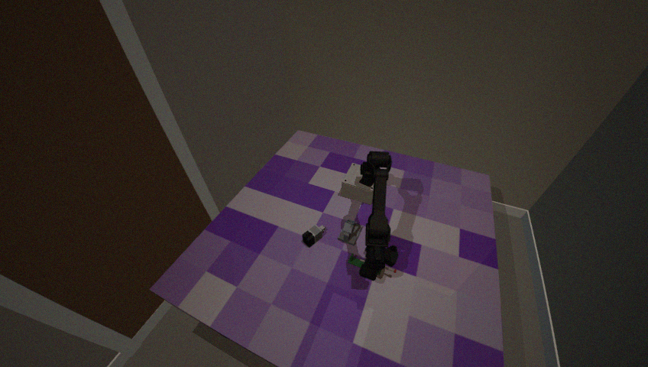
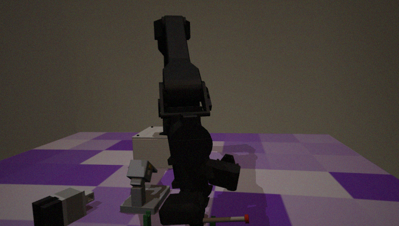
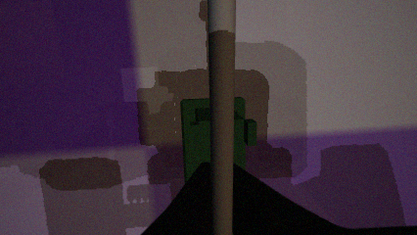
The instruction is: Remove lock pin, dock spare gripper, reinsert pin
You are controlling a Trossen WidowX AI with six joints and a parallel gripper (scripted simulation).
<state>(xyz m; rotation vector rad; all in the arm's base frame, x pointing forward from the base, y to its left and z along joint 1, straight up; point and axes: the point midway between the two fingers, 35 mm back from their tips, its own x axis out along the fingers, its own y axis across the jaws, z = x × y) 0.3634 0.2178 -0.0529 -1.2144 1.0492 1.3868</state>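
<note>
Now: the green rack 4 cm to the right of my gripper tip, 1 cm ahead of it and 1 cm above it. The rest, counted from my gripper tip: grey mount (16 cm to the right, 9 cm behind, 4 cm above); spare gripper (29 cm to the right, 1 cm ahead, 1 cm above).
</note>
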